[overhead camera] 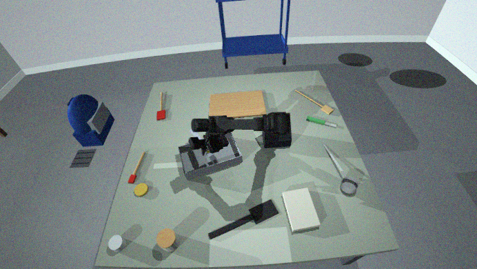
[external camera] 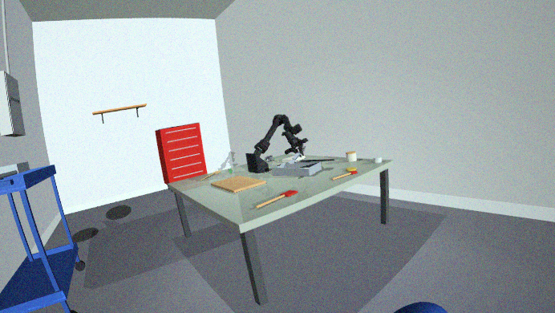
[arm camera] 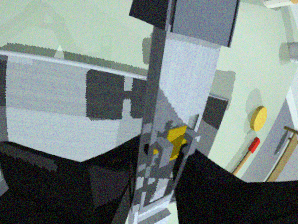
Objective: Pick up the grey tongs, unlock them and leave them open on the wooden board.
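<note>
Now: gripper tip 4 cm below the yellow lock piece, 2 cm past it and 1 cm to the right of it. The rest, counted from my gripper tip: yellow disc (33 cm ahead, 14 cm to the left, 10 cm below); then roasting tin (8 cm below, 6 cm to the right, 1 cm behind); then black spatula (28 cm to the left, 20 cm behind, 10 cm below).
</note>
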